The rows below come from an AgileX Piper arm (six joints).
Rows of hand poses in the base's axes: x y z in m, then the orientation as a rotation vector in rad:
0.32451, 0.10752, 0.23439, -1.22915, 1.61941, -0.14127
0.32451, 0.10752, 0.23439, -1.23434, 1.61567, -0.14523
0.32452, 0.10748, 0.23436, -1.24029, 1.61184, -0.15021
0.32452, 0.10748, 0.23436, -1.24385, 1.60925, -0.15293
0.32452, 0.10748, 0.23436, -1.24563, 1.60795, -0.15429
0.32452, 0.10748, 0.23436, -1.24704, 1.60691, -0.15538
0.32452, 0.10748, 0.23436, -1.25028, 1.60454, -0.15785
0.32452, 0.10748, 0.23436, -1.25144, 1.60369, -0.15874
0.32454, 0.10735, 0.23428, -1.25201, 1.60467, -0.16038
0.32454, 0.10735, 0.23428, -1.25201, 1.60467, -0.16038
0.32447, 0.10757, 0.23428, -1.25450, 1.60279, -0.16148
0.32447, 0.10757, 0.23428, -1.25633, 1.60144, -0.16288
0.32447, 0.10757, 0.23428, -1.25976, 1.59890, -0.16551
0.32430, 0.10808, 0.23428, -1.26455, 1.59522, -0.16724
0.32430, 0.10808, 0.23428, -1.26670, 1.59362, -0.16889
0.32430, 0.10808, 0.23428, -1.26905, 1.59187, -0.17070
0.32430, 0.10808, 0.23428, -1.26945, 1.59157, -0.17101
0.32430, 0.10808, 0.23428, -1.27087, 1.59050, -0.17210
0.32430, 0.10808, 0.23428, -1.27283, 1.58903, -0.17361
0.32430, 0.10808, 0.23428, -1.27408, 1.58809, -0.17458
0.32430, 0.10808, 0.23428, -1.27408, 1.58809, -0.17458
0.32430, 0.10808, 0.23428, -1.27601, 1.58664, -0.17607
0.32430, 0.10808, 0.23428, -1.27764, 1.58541, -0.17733
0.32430, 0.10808, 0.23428, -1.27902, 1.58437, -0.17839
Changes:
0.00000, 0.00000, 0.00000, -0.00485, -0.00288, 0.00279
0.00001, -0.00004, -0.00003, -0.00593, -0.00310, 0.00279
0.00000, 0.00000, 0.00000, -0.00333, -0.00198, 0.00192
0.00000, 0.00000, 0.00000, -0.00167, -0.00099, 0.00096
0.00000, 0.00000, 0.00000, -0.00133, -0.00080, 0.00076
0.00000, 0.00000, 0.00000, -0.00304, -0.00180, 0.00175
0.00000, 0.00000, 0.00000, -0.00109, -0.00065, 0.00063
0.00002, -0.00013, -0.00008, -0.00154, 0.00030, -0.00088
0.00000, 0.00000, 0.00000, 0.00000, 0.00000, 0.00000
-0.00007, 0.00022, 0.00000, -0.00186, -0.00110, 0.00173
0.00000, 0.00000, 0.00000, -0.00172, -0.00102, 0.00099
0.00000, 0.00000, 0.00000, -0.00323, -0.00192, 0.00187
-0.00017, 0.00051, 0.00000, -0.00334, -0.00199, 0.00352
0.00000, 0.00000, 0.00000, -0.00202, -0.00120, 0.00117
0.00000, 0.00000, 0.00000, -0.00222, -0.00132, 0.00128
0.00000, 0.00000, 0.00000, -0.00038, -0.00023, 0.00022
0.00000, 0.00000, 0.00000, -0.00134, -0.00080, 0.00078
0.00000, 0.00000, 0.00000, -0.00185, -0.00110, 0.00107
0.00000, 0.00000, 0.00000, -0.00118, -0.00071, 0.00068
0.00000, 0.00000, 0.00000, 0.00000, 0.00000, 0.00000
0.00000, 0.00000, 0.00000, -0.00183, -0.00109, 0.00105
0.00000, 0.00000, 0.00000, -0.00154, -0.00092, 0.00089
0.00000, 0.00000, 0.00000, -0.00130, -0.00077, 0.00076

